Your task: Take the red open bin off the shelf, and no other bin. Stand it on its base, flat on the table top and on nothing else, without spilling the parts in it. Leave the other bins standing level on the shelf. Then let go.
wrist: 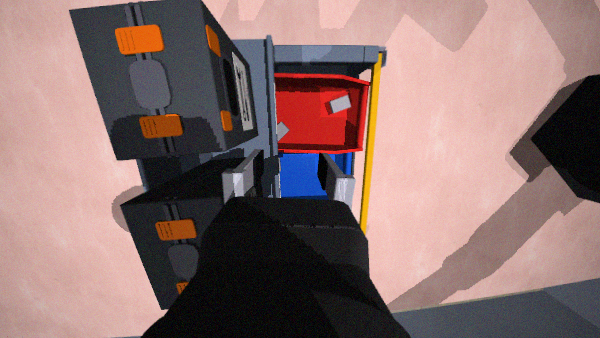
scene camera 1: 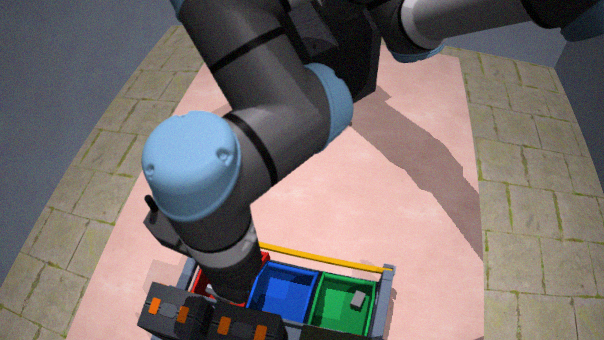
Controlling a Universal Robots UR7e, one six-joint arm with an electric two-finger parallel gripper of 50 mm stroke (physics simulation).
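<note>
The red open bin stands in the end bay of the grey shelf, behind its yellow front bar. Two grey parts show in it in the wrist view, one near the front and one partly hidden by the shelf's upper edge. My gripper is open and empty, its fingers wide apart over the blue bin, beside the red bin's side wall. In scene camera 1 the arm hides much of the red bin and the fingertips. The green bin holds a grey part.
Two dark cases with orange latches, one behind the red bin and another close beside the gripper, stand on the shelf top. The pink table top extends beyond the yellow bar.
</note>
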